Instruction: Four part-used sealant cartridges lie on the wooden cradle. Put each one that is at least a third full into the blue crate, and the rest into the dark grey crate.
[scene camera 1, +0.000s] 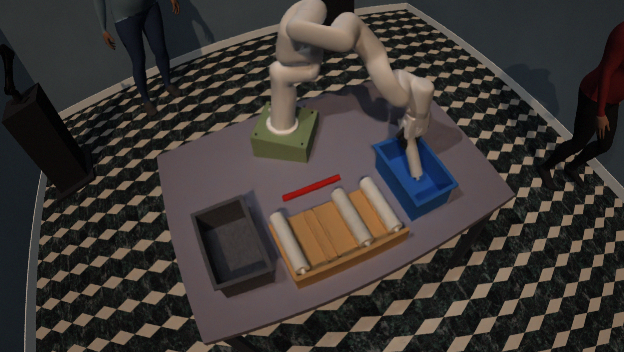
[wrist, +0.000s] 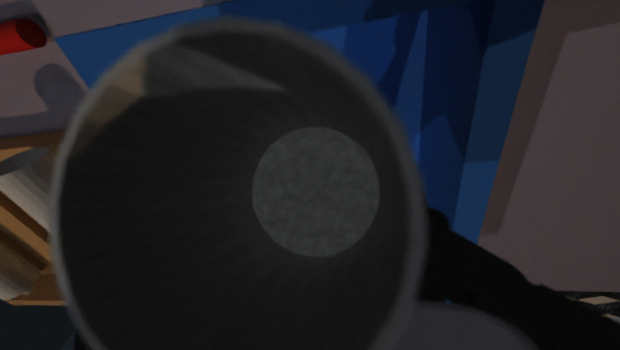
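Where they show: gripper, fingertip midpoint: (scene camera 1: 408, 144) (wrist: 324, 166); arm's base, origin of the base link: (scene camera 1: 282, 124).
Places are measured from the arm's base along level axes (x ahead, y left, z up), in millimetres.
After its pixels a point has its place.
My gripper (scene camera 1: 409, 141) @(x 404, y 287, z 42 mm) is shut on a pale sealant cartridge (scene camera 1: 414, 159) @(x 457, y 266, z 24 mm) (wrist: 316, 192) @(x 391, y 291, z 75 mm), which hangs steeply tilted, its nozzle end down inside the blue crate (scene camera 1: 394, 184) @(x 458, y 173, z -46 mm) (wrist: 481, 100) @(x 403, y 359, z 23 mm). In the wrist view the cartridge's open rear end fills the middle; a grey disc shows deep inside the dark tube. Three more cartridges lie on the wooden cradle (scene camera 1: 350, 265) @(x 596, y -135, z -81 mm): one at the left end (scene camera 1: 290, 243) @(x 446, y -256, z -12 mm), one right of the middle (scene camera 1: 352, 217) @(x 485, y -46, z -13 mm) and one at the right end (scene camera 1: 380, 204) @(x 504, y 59, z -15 mm). Their fill cannot be seen. The dark grey crate (scene camera 1: 268, 260) @(x 474, y -349, z 22 mm) stands left of the cradle.
A red rod (scene camera 1: 311, 188) @(x 272, y -58, z -78 mm) (wrist: 17, 37) @(x 286, y 53, z -75 mm) lies on the table (scene camera 1: 200, 175) @(x -64, y -374, z -97 mm) behind the cradle. The green base block (scene camera 1: 280, 150) @(x 80, y -63, z -42 mm) carries the arm at the back. The blue crate's walls surround the cartridge's lower end. Two people stand beyond the table.
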